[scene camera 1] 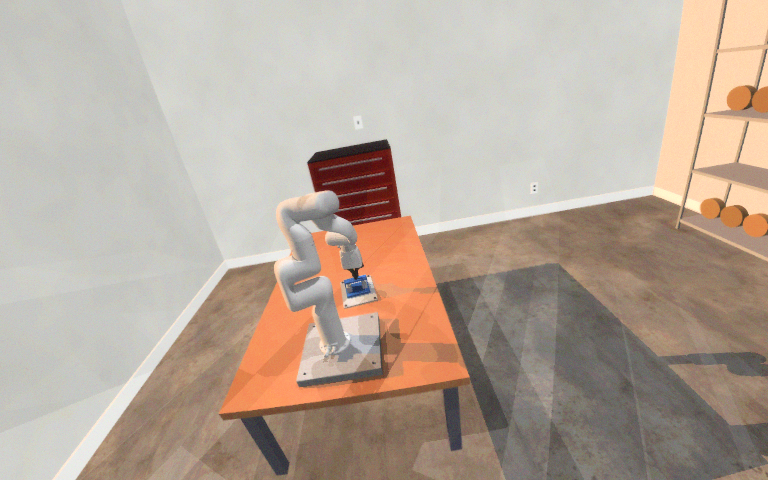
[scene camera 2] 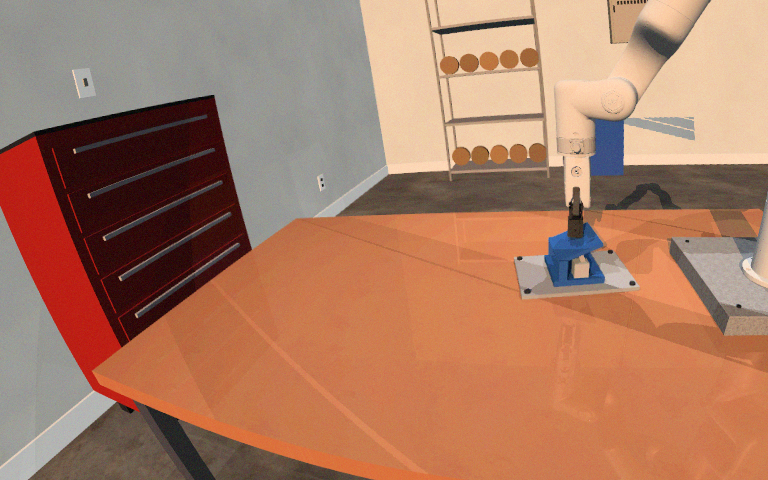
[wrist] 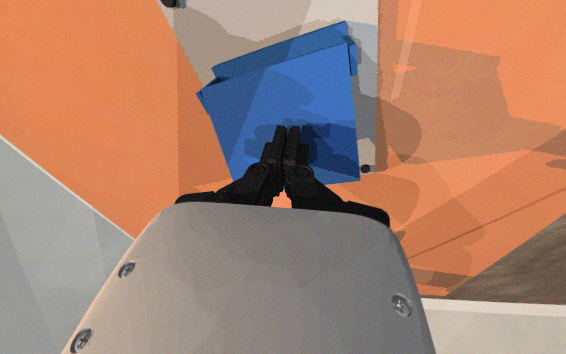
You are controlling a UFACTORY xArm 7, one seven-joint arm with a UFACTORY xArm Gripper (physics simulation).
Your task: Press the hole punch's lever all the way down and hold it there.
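Frame: origin at the arm's base, x ahead, y left, z up, level; metres.
Where they show: gripper, fingertip midpoint: (scene camera 1: 356, 277) (scene camera 2: 575, 236) (wrist: 288, 142); arm's base, link origin: (scene camera 1: 335, 343).
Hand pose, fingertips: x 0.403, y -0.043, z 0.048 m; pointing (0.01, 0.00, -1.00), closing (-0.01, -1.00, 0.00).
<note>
Things, the pixels of their centre, and the offset from my fingertips. "spot": a spot on its surface instead. Level surfaces: height alone.
- hole punch, surface spot: (scene camera 1: 357, 289) spot: dx -0.011, dy +0.005, dz -0.064 m
- pale metal plate, body centre: (wrist: 289, 100) (scene camera 2: 572, 271) (scene camera 1: 357, 290) dx +0.001, dy +0.007, dz -0.078 m
- blue base, surface spot: (scene camera 2: 593, 277) spot: dx -0.041, dy +0.053, dz -0.064 m
- beige block, surface spot: (scene camera 2: 580, 268) spot: dx -0.014, dy +0.058, dz -0.043 m
- orange table, surface height: dz -0.084 m
The hole punch (scene camera 1: 357, 289) is blue and stands on a pale metal plate (scene camera 1: 361, 302) (scene camera 2: 534, 278) (wrist: 340, 10). Its wide blue lever (scene camera 2: 568, 247) (wrist: 310, 82) is tilted, with the end toward the robot's base higher. In scene view 2 a gap shows under that raised end, above the blue base (scene camera 2: 593, 277), with a beige block (scene camera 2: 580, 268) inside. My gripper (scene camera 1: 355, 276) (scene camera 2: 575, 235) (wrist: 288, 142) is shut, with nothing between its fingers. It points down, and its tips are at the lever's top face, seemingly touching it; exact contact is hard to tell.
The orange table (scene camera 1: 390, 249) (scene camera 2: 362, 339) bears the punch and the arm's grey base slab (scene camera 1: 362, 362) (scene camera 2: 716, 268). Black bolts sit at the metal plate's corners. A red drawer cabinet (scene camera 1: 357, 186) (scene camera 2: 158, 192) stands past the table's far end. A shelf rack stands away by the wall.
</note>
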